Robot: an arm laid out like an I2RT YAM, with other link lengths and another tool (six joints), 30 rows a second.
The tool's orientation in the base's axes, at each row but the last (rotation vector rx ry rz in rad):
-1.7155, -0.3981, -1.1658
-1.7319, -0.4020, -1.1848
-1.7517, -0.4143, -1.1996
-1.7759, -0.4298, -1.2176
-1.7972, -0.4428, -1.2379
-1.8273, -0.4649, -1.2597
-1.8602, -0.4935, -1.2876
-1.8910, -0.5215, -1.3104
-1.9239, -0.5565, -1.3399
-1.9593, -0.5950, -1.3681
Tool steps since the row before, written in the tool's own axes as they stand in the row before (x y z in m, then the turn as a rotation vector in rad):
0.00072, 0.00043, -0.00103, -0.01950, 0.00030, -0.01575
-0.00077, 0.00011, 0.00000, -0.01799, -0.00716, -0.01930
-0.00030, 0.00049, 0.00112, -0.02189, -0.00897, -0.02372
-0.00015, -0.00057, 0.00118, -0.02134, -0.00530, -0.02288
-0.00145, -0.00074, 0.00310, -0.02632, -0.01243, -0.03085
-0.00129, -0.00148, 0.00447, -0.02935, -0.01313, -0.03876
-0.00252, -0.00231, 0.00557, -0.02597, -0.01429, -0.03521
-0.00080, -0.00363, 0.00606, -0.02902, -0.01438, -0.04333
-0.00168, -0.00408, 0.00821, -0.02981, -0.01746, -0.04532
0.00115, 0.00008, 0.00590, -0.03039, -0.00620, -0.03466
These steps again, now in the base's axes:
0.00012, -0.00125, 0.00043, -0.01739, -0.00888, -0.01572
-0.00029, 0.00013, -0.00071, -0.02380, -0.00864, -0.01030
0.00081, 0.00076, -0.00059, -0.02927, -0.01059, -0.01238
0.00018, 0.00131, 0.00003, -0.02599, -0.01192, -0.01376
0.00060, 0.00320, -0.00128, -0.03766, -0.01364, -0.01396
0.00100, 0.00465, -0.00112, -0.04400, -0.01914, -0.01529
0.00067, 0.00609, -0.00226, -0.04134, -0.01604, -0.01234
0.00083, 0.00704, -0.00054, -0.04750, -0.02201, -0.01362
0.00164, 0.00896, -0.00198, -0.05116, -0.02148, -0.01300
0.00420, 0.00429, -0.00030, -0.03682, -0.02119, -0.01893

